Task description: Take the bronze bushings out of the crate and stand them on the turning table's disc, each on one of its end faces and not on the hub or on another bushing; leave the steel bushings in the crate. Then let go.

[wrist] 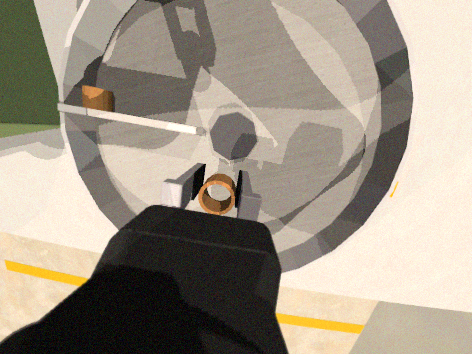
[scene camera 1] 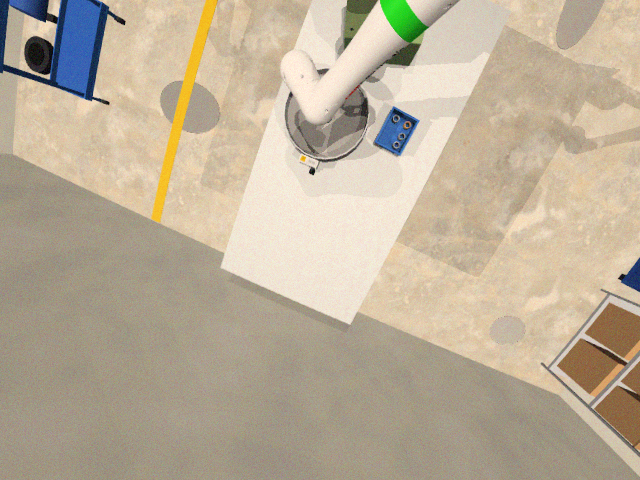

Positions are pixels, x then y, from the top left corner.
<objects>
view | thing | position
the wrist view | my gripper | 221, 178
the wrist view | grey turning table disc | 295, 100
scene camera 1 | grey turning table disc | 342, 132
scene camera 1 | blue crate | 388, 135
</objects>
